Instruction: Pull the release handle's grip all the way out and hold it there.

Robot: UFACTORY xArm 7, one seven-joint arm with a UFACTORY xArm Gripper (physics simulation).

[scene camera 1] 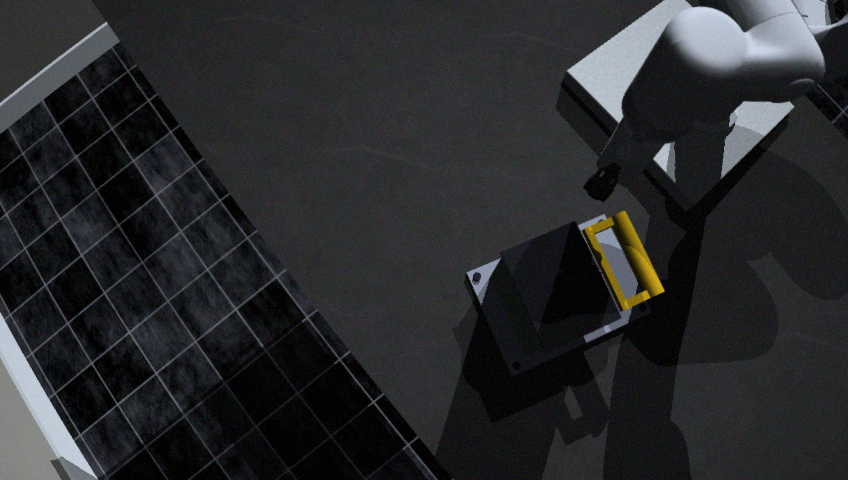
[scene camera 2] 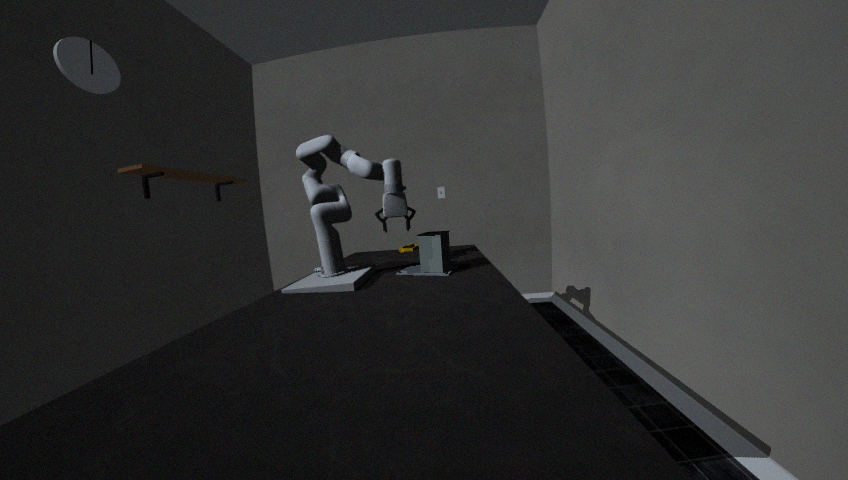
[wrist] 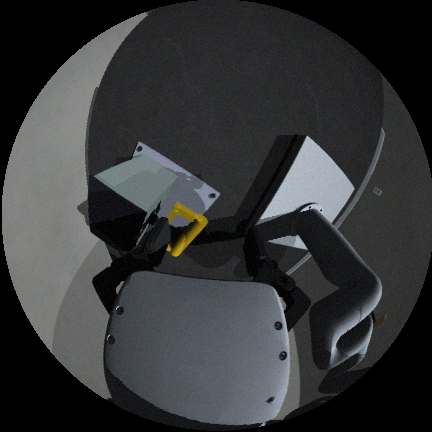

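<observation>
The release handle is a yellow frame with a thick round grip bar (scene camera 1: 639,254) (scene camera 2: 408,248) (wrist: 189,236). It sits at one face of a dark, boxy housing (scene camera 1: 547,279) (scene camera 2: 433,252) (wrist: 135,182), near the housing's top in scene camera 2. The housing stands on a pale base plate (scene camera 1: 489,274) (scene camera 2: 410,271) (wrist: 165,163) with dark screws. My gripper (scene camera 1: 599,187) (scene camera 2: 396,229) (wrist: 207,232) is open and empty, pointing down. It is above the handle and apart from it, a little towards the arm's side. In the wrist view the left finger overlaps the housing's edge and partly hides the handle's near end.
The arm's pale mounting slab (scene camera 1: 601,89) (scene camera 2: 327,284) (wrist: 312,172) lies beside the housing on the dark table (scene camera 1: 357,190) (scene camera 2: 357,368) (wrist: 235,90). A wooden shelf (scene camera 2: 190,174) is on the left wall. Arm shadows fall around the housing.
</observation>
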